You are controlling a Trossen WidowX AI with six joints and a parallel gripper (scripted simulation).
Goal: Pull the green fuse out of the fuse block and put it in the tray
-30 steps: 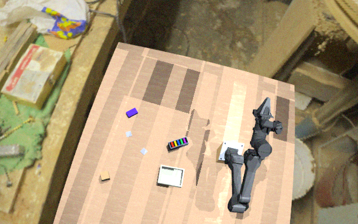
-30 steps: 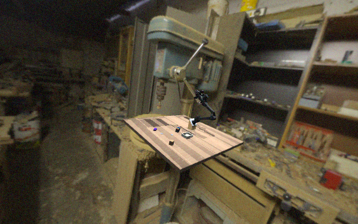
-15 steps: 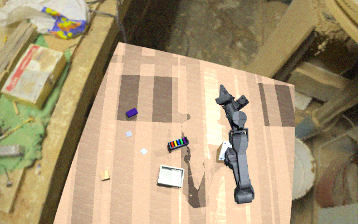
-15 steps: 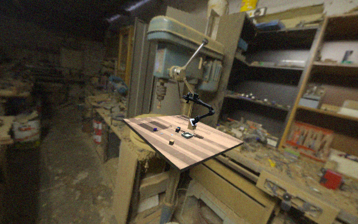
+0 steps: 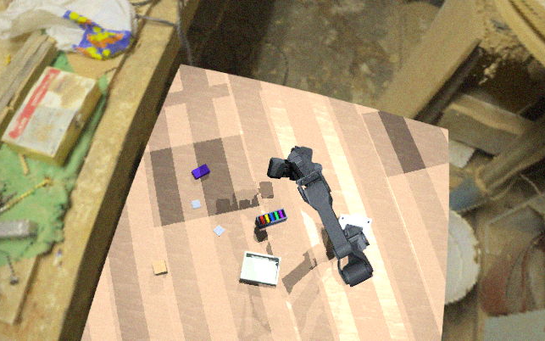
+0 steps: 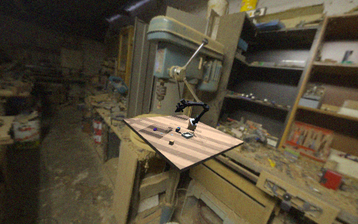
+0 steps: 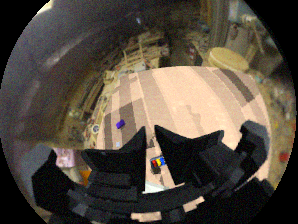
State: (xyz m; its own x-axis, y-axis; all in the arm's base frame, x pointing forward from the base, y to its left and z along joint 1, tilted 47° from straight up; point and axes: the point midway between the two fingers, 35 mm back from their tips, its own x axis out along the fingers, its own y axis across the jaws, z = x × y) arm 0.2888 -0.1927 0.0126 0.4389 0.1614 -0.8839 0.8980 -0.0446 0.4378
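My gripper tip is now 2 cm past the green fuse, 11 cm to the right of it and 22 cm above it. The rest, counted from my gripper tip: purple block (30 cm ahead, 2 cm to the right, 24 cm below); brown cube (35 cm ahead, 39 cm to the left, 23 cm below); white tray (31 cm to the left, 25 cm below).
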